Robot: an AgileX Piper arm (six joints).
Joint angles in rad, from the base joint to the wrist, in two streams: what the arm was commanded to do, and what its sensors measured. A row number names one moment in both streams.
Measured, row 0: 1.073, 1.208, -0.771, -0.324, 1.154, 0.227
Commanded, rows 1 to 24: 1.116, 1.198, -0.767, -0.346, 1.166, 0.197; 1.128, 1.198, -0.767, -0.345, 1.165, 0.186; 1.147, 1.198, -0.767, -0.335, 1.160, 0.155; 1.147, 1.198, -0.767, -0.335, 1.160, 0.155; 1.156, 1.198, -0.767, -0.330, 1.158, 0.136; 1.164, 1.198, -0.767, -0.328, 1.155, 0.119; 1.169, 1.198, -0.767, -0.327, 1.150, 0.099; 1.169, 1.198, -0.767, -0.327, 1.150, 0.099; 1.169, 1.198, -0.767, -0.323, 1.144, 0.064; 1.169, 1.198, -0.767, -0.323, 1.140, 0.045; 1.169, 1.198, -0.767, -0.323, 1.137, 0.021; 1.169, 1.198, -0.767, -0.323, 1.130, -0.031; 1.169, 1.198, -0.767, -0.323, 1.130, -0.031; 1.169, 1.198, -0.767, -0.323, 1.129, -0.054; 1.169, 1.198, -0.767, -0.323, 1.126, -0.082; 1.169, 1.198, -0.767, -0.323, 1.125, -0.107; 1.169, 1.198, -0.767, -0.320, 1.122, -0.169; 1.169, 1.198, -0.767, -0.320, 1.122, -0.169; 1.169, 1.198, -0.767, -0.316, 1.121, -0.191; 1.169, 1.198, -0.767, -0.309, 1.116, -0.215; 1.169, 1.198, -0.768, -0.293, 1.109, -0.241; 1.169, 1.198, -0.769, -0.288, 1.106, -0.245; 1.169, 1.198, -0.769, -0.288, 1.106, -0.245; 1.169, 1.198, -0.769, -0.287, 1.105, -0.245
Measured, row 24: 1.163, 1.208, -0.770, -0.281, 1.113, -0.213
